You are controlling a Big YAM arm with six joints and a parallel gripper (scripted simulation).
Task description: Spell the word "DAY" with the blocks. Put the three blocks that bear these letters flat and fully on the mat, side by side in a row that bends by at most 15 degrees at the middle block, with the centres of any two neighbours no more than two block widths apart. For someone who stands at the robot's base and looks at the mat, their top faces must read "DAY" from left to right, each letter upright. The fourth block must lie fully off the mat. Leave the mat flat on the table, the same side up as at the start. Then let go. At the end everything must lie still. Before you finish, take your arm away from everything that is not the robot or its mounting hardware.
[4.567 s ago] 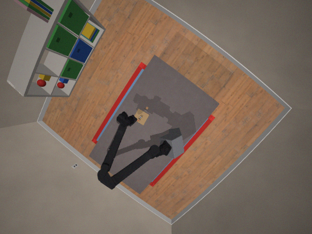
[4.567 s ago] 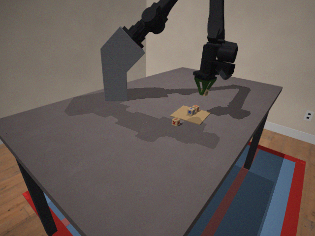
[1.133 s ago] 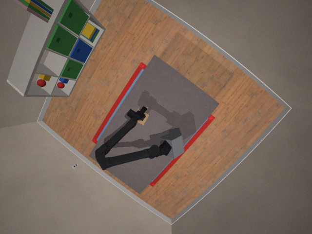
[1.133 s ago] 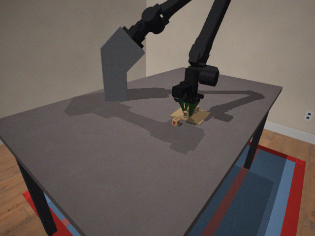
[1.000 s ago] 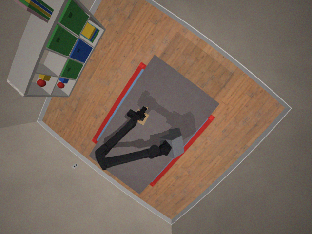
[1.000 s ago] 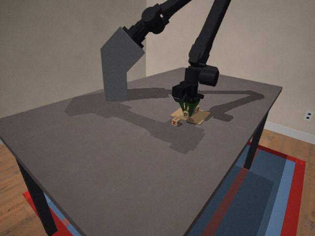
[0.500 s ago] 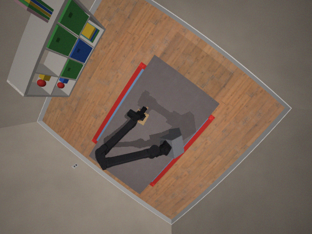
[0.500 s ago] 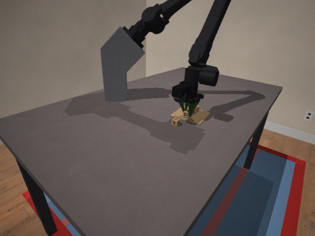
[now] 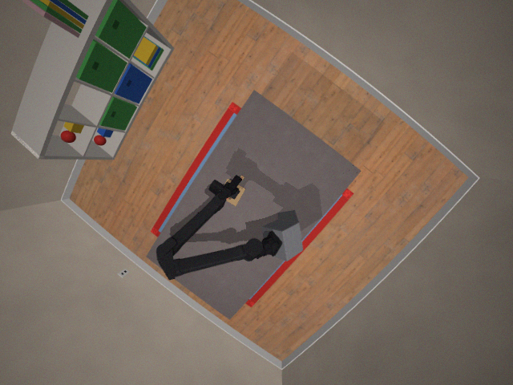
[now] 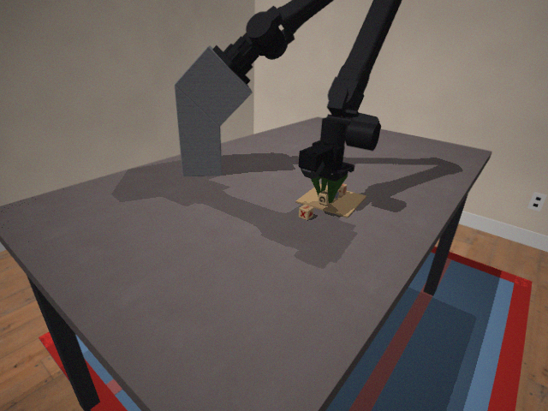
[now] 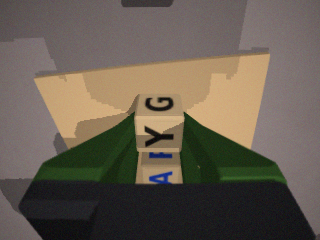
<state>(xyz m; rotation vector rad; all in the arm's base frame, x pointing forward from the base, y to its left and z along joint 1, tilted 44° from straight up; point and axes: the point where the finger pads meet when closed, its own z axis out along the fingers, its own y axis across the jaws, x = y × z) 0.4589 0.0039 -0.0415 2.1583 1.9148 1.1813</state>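
The tan mat lies 4 cm to the left of my hand and 2 cm below it. Round my hand: wooden block: 9 cm to the right, 1 cm below.
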